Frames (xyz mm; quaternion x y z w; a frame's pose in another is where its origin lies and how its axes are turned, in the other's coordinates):
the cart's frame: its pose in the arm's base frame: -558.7 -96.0 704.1 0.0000 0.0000 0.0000 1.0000
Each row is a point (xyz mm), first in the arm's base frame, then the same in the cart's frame.
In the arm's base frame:
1: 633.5 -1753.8 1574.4
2: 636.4 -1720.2 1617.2
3: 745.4 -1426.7 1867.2
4: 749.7 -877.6 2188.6
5: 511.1 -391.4 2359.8
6: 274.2 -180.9 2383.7
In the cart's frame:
1: 1192.2 -1657.8 870.3
2: 1195.1 -1624.2 913.1
3: 1304.1 -1330.7 1163.1
4: 1308.4 -781.6 1484.5
5: 1069.8 -295.4 1655.7
6: 832.9 -84.9 1679.6

